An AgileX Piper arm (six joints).
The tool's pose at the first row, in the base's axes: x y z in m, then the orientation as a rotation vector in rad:
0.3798 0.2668 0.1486 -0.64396 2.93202 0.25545
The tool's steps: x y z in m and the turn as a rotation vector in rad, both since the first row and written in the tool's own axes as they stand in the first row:
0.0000 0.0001 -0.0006 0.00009 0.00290 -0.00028
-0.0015 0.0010 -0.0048 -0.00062 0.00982 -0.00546
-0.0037 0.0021 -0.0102 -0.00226 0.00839 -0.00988
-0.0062 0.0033 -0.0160 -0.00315 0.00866 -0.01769
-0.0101 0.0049 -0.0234 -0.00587 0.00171 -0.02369
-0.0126 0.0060 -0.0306 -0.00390 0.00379 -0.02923
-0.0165 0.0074 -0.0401 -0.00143 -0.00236 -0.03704
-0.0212 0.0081 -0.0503 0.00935 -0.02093 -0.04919
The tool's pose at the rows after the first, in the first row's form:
0.3797 0.2668 0.1492 -0.64527 2.93466 0.25457
0.3803 0.2674 0.1537 -0.65508 2.93922 0.25336
0.3813 0.2682 0.1595 -0.66127 2.93618 0.25570
0.3826 0.2692 0.1657 -0.67281 2.93331 0.25613
0.3847 0.2708 0.1738 -0.67962 2.92440 0.26126
0.3859 0.2714 0.1814 -0.68803 2.92396 0.25724
0.3879 0.2724 0.1915 -0.69692 2.91472 0.25427
0.3910 0.2730 0.2023 -0.70665 2.89136 0.24169

